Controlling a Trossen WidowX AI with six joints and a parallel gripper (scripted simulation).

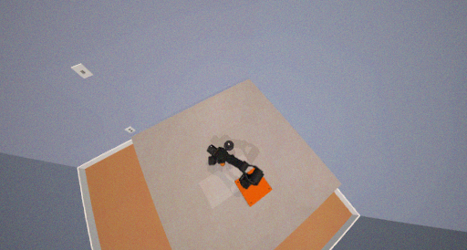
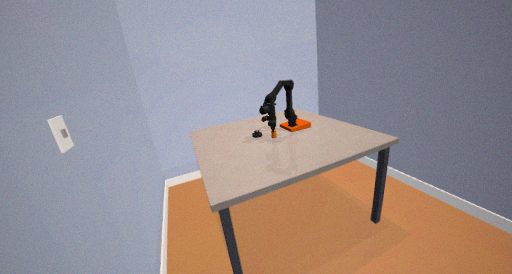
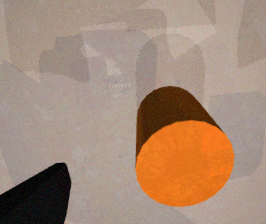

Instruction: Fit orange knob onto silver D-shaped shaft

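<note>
Right now my gripper tip is 20 mm above the orange knob. Also, from my gripper tip: dark round pedestal 130 mm to the right, 80 mm ahead, 30 mm below.
</note>
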